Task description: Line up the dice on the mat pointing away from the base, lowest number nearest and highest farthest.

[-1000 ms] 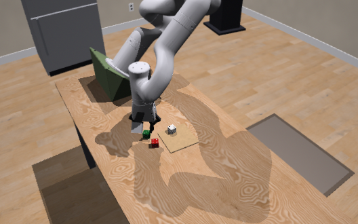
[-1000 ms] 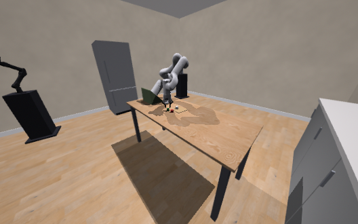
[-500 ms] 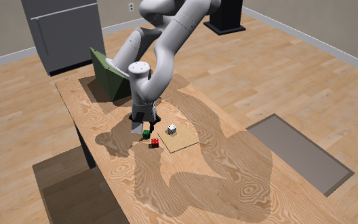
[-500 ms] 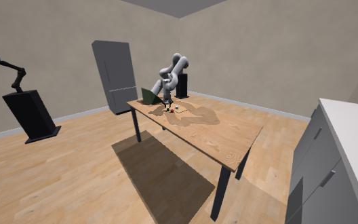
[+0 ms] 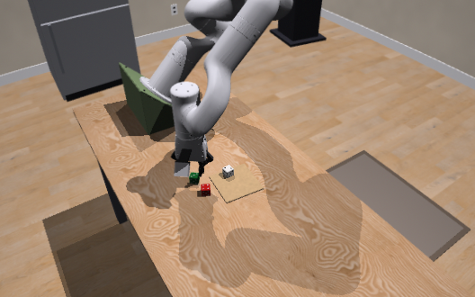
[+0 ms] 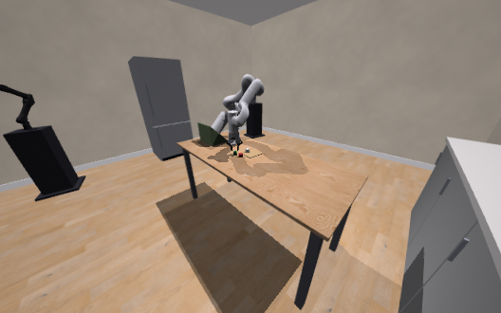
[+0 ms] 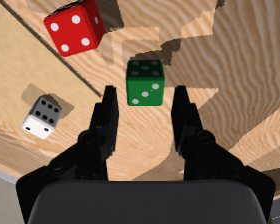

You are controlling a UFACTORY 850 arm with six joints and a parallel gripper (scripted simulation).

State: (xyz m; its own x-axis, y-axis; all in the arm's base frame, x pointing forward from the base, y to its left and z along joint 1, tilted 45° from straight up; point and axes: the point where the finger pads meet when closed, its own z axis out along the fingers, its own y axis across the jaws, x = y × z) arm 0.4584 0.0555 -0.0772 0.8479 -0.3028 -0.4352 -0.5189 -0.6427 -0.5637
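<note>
My hand is 40 mm above the green die. The rest, counted from my hand: tan mat (130 mm to the left, 70 mm ahead, 50 mm below); then red die (70 mm ahead, 40 mm below, 10 mm to the left); then white die (120 mm to the left, 40 mm below, 20 mm ahead).
</note>
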